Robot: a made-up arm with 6 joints.
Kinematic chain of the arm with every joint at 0, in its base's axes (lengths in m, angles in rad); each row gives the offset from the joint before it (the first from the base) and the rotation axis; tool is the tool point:
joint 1: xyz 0 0 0.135 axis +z
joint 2: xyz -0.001 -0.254 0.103 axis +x
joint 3: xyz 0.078 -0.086 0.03 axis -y
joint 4: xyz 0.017 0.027 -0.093 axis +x
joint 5: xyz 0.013 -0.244 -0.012 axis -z
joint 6: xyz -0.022 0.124 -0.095 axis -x
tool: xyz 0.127 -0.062 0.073
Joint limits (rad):
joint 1: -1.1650..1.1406
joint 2: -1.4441..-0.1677
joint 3: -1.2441..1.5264
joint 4: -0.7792..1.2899
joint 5: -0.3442..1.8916
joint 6: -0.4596..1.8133
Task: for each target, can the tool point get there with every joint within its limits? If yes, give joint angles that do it. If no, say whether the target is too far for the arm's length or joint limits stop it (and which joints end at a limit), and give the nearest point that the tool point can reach.
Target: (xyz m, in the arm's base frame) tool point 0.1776 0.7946 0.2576
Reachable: no: joint limits stop it (at a limit: joint 1, joint 2, joint 3, joint 4, joint 6) | nearest point 0.2815 0.4999 0.3705 | short by 0.332 m
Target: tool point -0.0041 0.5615 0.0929
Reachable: no: joint limits stop it (at a limit: joint 1, joint 2, joint 3, joint 4, joint 6) | nearest point 0.1648 0.3950 0.3359 | short by 0.340 m
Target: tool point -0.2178 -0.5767 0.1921
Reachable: yes | joints -0.5912 -0.6875 -0.4286 0.6030 0.6632 0.4867
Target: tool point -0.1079 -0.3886 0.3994
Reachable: yes | joints -0.9574 -0.9448 0.7888 0.0829 0.0245 0.8664
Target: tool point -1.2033 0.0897 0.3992
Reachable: no: too far | nearest point -0.7215 -0.0320 0.3213 | short by 0.503 m
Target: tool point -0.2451 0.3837 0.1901
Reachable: no: joint limits stop it (at a limit: joint 1, joint 2, joint 3, joint 4, joint 5, joint 6) | nearest point -0.4732 0.1692 0.1103 | short by 0.323 m
